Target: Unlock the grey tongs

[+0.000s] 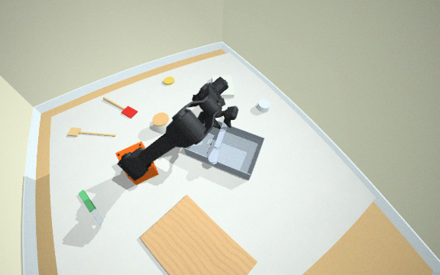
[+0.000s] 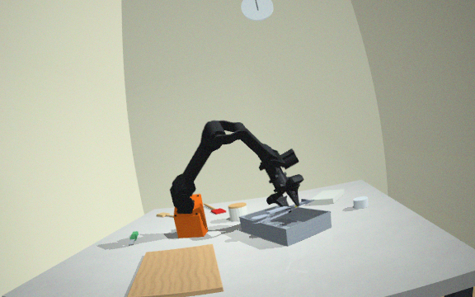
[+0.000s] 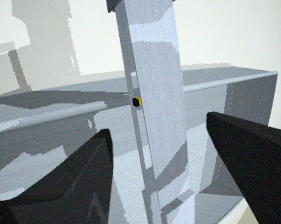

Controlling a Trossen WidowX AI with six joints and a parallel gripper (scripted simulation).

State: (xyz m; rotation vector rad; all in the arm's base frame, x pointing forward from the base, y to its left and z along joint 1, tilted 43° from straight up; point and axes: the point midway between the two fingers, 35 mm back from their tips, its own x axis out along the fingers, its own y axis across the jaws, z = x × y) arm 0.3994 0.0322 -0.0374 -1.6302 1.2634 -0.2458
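My gripper tip is 7 cm to the left of the grey roasting tin, 4 cm past it and 3 cm above it. From my gripper tip the other things lie so: yellow disc 52 cm to the left, 13 cm behind, 5 cm below; white block 32 cm to the left, 15 cm ahead, 4 cm below; wooden board 41 cm to the right, 32 cm behind, 5 cm below.
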